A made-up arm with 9 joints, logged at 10 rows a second.
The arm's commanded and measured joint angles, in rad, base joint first. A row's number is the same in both.
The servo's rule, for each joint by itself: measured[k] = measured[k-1] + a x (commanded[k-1-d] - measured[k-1]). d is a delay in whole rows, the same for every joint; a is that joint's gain. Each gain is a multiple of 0.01, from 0.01 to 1. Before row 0 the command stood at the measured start. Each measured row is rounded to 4 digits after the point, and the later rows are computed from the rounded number. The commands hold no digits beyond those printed.
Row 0, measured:
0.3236, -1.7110, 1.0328, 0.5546, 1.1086, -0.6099, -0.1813, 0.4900, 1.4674
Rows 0 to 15, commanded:
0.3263, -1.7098, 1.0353, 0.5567, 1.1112, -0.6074, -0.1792, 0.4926, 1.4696
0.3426, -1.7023, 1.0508, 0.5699, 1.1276, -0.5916, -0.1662, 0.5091, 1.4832
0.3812, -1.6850, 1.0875, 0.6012, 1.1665, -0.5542, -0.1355, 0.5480, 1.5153
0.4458, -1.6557, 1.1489, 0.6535, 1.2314, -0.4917, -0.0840, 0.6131, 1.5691
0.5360, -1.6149, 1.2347, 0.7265, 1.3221, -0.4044, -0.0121, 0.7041, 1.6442
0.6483, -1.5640, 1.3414, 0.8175, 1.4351, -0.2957, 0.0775, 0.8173, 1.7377
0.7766, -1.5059, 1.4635, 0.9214, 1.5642, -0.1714, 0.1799, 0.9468, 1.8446
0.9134, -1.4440, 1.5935, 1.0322, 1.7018, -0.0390, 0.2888, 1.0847, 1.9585
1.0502, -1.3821, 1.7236, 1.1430, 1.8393, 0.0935, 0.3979, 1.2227, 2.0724
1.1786, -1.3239, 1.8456, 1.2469, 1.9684, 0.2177, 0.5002, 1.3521, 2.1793
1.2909, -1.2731, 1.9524, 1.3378, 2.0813, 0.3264, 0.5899, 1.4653, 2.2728
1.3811, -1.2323, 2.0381, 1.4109, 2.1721, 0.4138, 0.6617, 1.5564, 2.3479
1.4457, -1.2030, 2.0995, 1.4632, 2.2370, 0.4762, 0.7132, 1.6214, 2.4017
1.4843, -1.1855, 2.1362, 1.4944, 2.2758, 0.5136, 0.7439, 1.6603, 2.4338
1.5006, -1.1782, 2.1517, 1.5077, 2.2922, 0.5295, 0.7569, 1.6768, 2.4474
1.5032, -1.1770, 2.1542, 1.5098, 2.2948, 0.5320, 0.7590, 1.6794, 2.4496
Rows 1 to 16, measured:
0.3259, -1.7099, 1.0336, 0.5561, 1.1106, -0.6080, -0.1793, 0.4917, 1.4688
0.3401, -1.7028, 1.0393, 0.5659, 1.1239, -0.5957, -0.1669, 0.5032, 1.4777
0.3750, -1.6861, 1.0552, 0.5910, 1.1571, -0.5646, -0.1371, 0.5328, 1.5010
0.4352, -1.6575, 1.0861, 0.6354, 1.2151, -0.5099, -0.0867, 0.5858, 1.5432
0.5209, -1.6175, 1.1351, 0.7001, 1.2986, -0.4308, -0.0158, 0.6639, 1.6058
0.6292, -1.5672, 1.2032, 0.7835, 1.4051, -0.3295, 0.0728, 0.7651, 1.6876
0.7545, -1.5096, 1.2891, 0.8814, 1.5292, -0.2109, 0.1745, 0.8850, 1.7849
0.8896, -1.4479, 1.3896, 0.9885, 1.6638, -0.0820, 0.2831, 1.0168, 1.8925
1.0261, -1.3860, 1.4998, 1.0982, 1.8007, 0.0496, 0.3922, 1.1527, 2.0040
1.1557, -1.3276, 1.6139, 1.2038, 1.9315, 0.1757, 0.4948, 1.2843, 2.1127
1.2706, -1.2764, 1.7256, 1.2989, 2.0483, 0.2887, 0.5851, 1.4038, 2.2120
1.3645, -1.2349, 1.8287, 1.3784, 2.1449, 0.3825, 0.6579, 1.5045, 2.2963
1.4335, -1.2049, 1.9181, 1.4386, 2.2167, 0.4528, 0.7104, 1.5817, 2.3616
1.4767, -1.1867, 1.9901, 1.4782, 2.2628, 0.4984, 0.7422, 1.6336, 2.4064
1.4970, -1.1787, 2.0434, 1.4991, 2.2857, 0.5217, 0.7562, 1.6621, 2.4318
1.5023, -1.1771, 2.0800, 1.5067, 2.2928, 0.5294, 0.7589, 1.6735, 2.4428
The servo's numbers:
d 0
a 0.85 0.94 0.33 0.71 0.78 0.75 0.95 0.66 0.62

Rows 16 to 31, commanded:
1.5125, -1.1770, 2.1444, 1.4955, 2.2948, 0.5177, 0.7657, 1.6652, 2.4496
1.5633, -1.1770, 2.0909, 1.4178, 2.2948, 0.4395, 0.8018, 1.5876, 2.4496
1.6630, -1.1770, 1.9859, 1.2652, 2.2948, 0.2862, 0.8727, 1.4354, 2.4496
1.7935, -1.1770, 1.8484, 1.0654, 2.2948, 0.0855, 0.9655, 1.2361, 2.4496
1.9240, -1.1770, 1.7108, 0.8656, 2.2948, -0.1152, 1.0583, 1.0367, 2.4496
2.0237, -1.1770, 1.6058, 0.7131, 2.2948, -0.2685, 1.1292, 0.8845, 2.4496
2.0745, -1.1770, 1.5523, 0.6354, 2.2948, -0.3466, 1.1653, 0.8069, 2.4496
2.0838, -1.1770, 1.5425, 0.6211, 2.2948, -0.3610, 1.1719, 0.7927, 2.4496
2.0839, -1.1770, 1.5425, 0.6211, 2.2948, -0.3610, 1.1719, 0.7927, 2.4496
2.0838, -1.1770, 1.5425, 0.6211, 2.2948, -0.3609, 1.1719, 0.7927, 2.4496
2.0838, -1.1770, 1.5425, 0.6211, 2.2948, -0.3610, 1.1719, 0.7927, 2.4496
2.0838, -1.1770, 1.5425, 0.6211, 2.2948, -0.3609, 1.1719, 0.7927, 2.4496
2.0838, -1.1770, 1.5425, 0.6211, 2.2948, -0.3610, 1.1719, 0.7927, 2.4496
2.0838, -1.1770, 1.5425, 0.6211, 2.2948, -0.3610, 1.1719, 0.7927, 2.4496
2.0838, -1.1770, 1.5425, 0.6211, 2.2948, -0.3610, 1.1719, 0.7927, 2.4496
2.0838, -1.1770, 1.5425, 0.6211, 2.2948, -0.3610, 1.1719, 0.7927, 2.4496
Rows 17 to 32, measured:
1.5110, -1.1770, 2.1013, 1.4987, 2.2944, 0.5206, 0.7654, 1.6680, 2.4470
1.5555, -1.1770, 2.0979, 1.4413, 2.2947, 0.4598, 0.8000, 1.6149, 2.4486
1.6469, -1.1770, 2.0609, 1.3163, 2.2948, 0.3296, 0.8691, 1.4964, 2.4492
1.7715, -1.1770, 1.9908, 1.1382, 2.2948, 0.1465, 0.9607, 1.3246, 2.4494
1.9011, -1.1770, 1.8984, 0.9447, 2.2948, -0.0498, 1.0534, 1.1346, 2.4495
2.0053, -1.1770, 1.8018, 0.7803, 2.2948, -0.2138, 1.1254, 0.9695, 2.4496
2.0641, -1.1770, 1.7195, 0.6774, 2.2948, -0.3134, 1.1633, 0.8622, 2.4496
2.0808, -1.1770, 1.6611, 0.6374, 2.2948, -0.3491, 1.1715, 0.8163, 2.4496
2.0834, -1.1770, 1.6220, 0.6258, 2.2948, -0.3580, 1.1719, 0.8007, 2.4496
2.0837, -1.1770, 1.5958, 0.6225, 2.2948, -0.3602, 1.1719, 0.7954, 2.4496
2.0838, -1.1770, 1.5782, 0.6215, 2.2948, -0.3608, 1.1719, 0.7936, 2.4496
2.0838, -1.1770, 1.5664, 0.6212, 2.2948, -0.3609, 1.1719, 0.7930, 2.4496
2.0838, -1.1770, 1.5585, 0.6211, 2.2948, -0.3610, 1.1719, 0.7928, 2.4496
2.0838, -1.1770, 1.5532, 0.6211, 2.2948, -0.3610, 1.1719, 0.7927, 2.4496
2.0838, -1.1770, 1.5497, 0.6211, 2.2948, -0.3610, 1.1719, 0.7927, 2.4496
2.0838, -1.1770, 1.5473, 0.6211, 2.2948, -0.3610, 1.1719, 0.7927, 2.4496

